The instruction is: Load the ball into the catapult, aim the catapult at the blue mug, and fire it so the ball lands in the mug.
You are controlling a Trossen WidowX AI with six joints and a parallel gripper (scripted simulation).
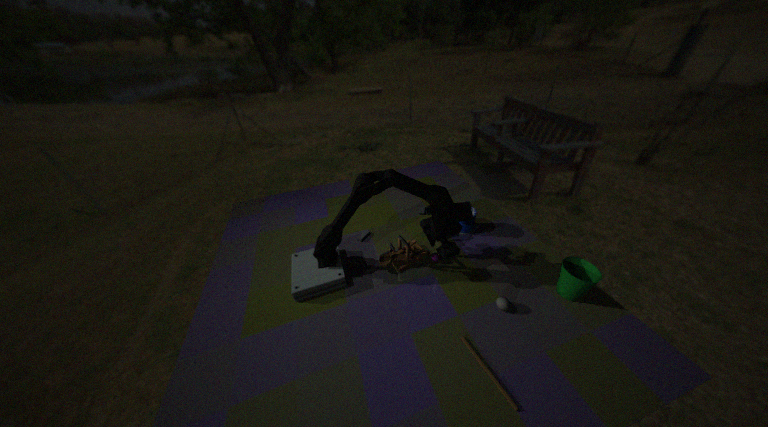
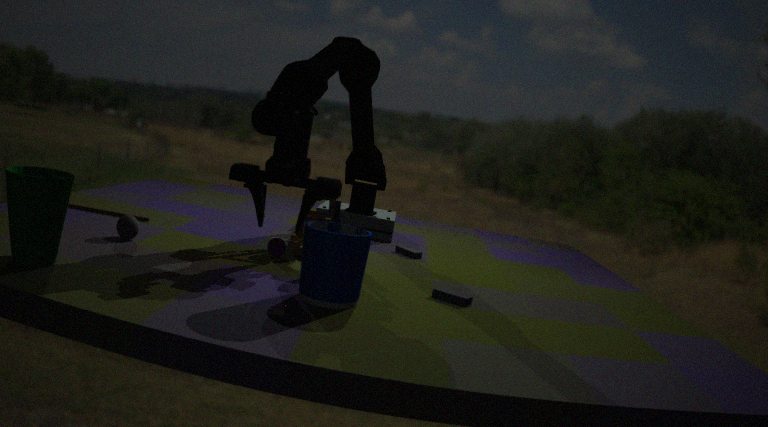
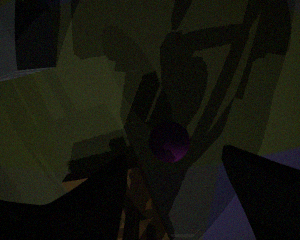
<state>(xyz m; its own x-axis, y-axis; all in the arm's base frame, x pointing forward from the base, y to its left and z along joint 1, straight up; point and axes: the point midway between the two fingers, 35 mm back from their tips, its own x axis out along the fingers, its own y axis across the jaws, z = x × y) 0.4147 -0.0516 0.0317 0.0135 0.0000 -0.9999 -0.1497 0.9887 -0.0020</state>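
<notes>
Now: gripper tip 3 cm above the purple ball. Round my gripper tip: wooden catapult: 15 cm behind, 4 cm to the left, 1 cm above; then blue mug: 18 cm ahead, 15 cm to the left, 2 cm below; then grey block: 13 cm to the left, 7 cm ahead, 2 cm below.
</notes>
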